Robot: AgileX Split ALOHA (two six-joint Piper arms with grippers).
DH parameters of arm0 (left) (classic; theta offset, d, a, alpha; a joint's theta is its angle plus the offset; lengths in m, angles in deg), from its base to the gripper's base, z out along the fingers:
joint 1: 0 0.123 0 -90
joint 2: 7.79 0 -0.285 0
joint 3: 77.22 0 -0.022 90
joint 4: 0 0.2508 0 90
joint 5: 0 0 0.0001 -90
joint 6: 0 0.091 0 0
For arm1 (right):
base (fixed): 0 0 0 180
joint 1: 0 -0.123 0 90
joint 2: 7.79 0 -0.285 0
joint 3: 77.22 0 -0.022 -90
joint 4: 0 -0.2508 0 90
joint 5: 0 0 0.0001 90
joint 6: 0 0.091 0 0
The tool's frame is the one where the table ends.
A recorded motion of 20 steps. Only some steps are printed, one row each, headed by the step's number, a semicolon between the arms.
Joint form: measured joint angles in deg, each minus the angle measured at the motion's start. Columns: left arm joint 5, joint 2, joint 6, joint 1, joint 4, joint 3; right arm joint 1, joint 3, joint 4, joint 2, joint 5, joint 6.
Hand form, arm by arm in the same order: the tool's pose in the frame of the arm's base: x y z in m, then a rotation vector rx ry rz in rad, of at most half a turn. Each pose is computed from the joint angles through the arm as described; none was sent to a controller.
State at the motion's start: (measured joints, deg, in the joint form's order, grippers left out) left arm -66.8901 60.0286 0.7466 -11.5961 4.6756 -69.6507; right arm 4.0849 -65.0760 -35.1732 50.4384 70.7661 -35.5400
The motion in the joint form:
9: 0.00 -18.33 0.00 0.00 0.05 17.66; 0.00 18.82 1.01 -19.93 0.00 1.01
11: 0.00 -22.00 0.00 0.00 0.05 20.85; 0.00 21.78 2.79 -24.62 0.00 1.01
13: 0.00 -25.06 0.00 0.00 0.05 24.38; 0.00 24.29 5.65 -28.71 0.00 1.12
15: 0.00 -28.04 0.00 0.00 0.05 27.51; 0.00 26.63 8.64 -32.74 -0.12 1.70
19: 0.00 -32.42 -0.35 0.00 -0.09 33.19; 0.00 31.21 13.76 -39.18 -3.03 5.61
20: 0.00 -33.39 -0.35 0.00 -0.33 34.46; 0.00 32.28 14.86 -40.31 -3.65 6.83
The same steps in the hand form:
9: 0.1066 -0.0148 0.3559 0.2725 2.4518 0.0259; 0.0595 0.0441 0.3531 -0.6046 2.1847 0.4269
11: 0.0932 -0.0121 0.3460 0.2711 2.4435 0.0249; 0.0445 0.0430 0.3413 -0.6111 2.1706 0.3770
13: 0.0829 -0.0100 0.3328 0.2725 2.4516 0.0258; 0.0328 0.0401 0.3296 -0.6152 2.1668 0.3076
15: 0.0734 -0.0080 0.3208 0.2729 2.4542 0.0261; 0.0222 0.0369 0.3182 -0.6074 2.1621 0.2384
19: 0.0606 -0.0056 0.2969 0.2688 2.4775 0.0231; 0.0117 0.0300 0.2981 -0.5134 2.1422 0.1392
20: 0.0579 -0.0054 0.2914 0.2692 2.4831 0.0183; 0.0106 0.0284 0.2933 -0.4864 2.1436 0.1244

